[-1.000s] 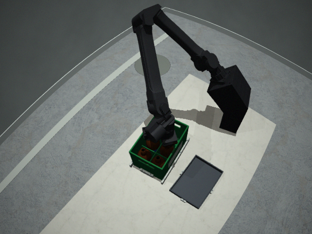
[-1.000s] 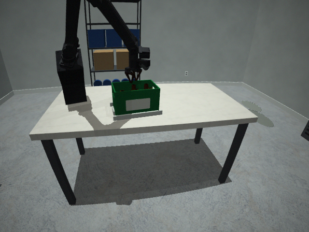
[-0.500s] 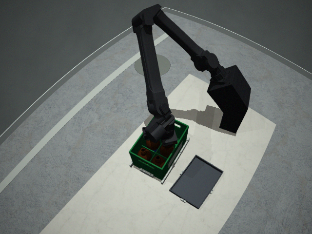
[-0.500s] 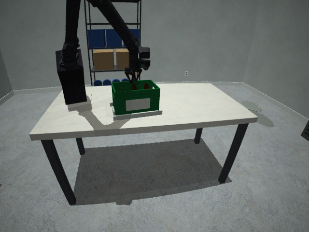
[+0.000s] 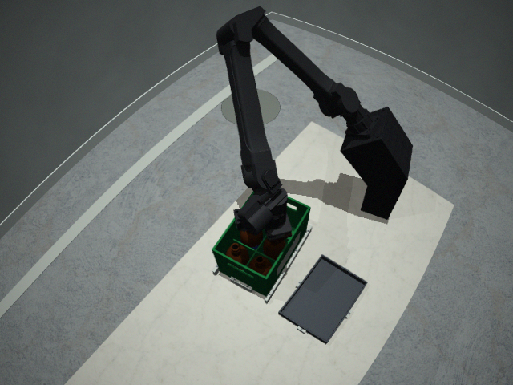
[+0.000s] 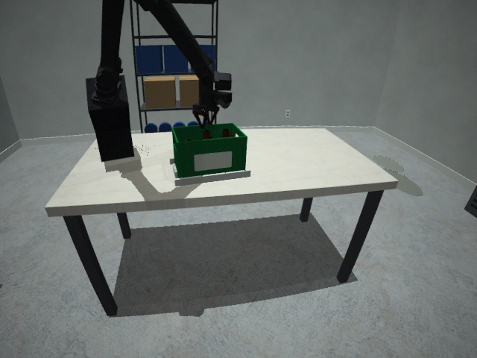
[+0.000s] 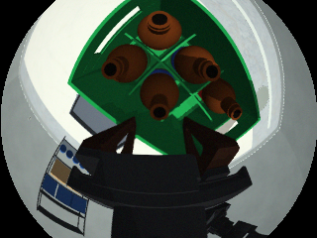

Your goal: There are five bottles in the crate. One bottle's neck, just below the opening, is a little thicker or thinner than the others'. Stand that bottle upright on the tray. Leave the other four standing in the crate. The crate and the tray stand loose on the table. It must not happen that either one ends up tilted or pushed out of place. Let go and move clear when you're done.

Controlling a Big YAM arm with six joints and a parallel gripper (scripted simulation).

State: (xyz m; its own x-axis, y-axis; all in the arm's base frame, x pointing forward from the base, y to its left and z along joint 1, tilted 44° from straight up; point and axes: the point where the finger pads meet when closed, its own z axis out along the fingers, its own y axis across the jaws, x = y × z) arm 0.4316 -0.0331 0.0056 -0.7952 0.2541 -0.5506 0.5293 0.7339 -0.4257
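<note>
Right now my hand is 11 cm above the crate, 4 cm to the left of it and 1 cm short of it. Also, from my hand: tray: 22 cm to the left, 18 cm below, 1 cm ahead.
</note>
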